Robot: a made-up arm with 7 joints. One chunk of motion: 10 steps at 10 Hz.
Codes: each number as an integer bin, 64 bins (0 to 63) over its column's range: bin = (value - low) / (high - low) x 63, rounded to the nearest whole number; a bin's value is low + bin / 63 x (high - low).
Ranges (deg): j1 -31..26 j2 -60..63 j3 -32..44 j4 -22..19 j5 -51..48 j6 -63..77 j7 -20..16
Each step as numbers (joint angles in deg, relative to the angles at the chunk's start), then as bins.
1 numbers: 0.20 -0.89 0.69 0.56 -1.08 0.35 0.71
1 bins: 34 30 27 35 32 29 36
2 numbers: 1.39 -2.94 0.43 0.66 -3.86 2.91 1.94
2 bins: 36 29 27 35 30 30 38
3 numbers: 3.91 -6.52 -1.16 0.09 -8.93 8.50 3.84
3 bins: 39 27 26 34 27 32 42
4 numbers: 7.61 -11.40 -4.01 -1.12 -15.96 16.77 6.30
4 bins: 43 25 23 32 22 36 46
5 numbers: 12.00 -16.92 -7.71 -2.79 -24.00 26.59 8.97
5 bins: 48 22 20 30 17 40 51
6 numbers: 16.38 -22.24 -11.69 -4.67 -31.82 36.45 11.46
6 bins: 52 19 17 27 12 45 55
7 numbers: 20.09 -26.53 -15.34 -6.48 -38.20 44.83 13.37
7 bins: 56 17 14 24 8 49 58
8 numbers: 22.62 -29.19 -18.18 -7.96 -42.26 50.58 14.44
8 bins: 59 16 11 22 6 51 60
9 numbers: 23.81 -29.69 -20.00 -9.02 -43.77 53.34 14.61
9 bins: 61 16 10 20 5 52 61
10 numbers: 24.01 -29.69 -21.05 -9.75 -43.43 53.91 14.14
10 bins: 61 16 9 19 5 53 60
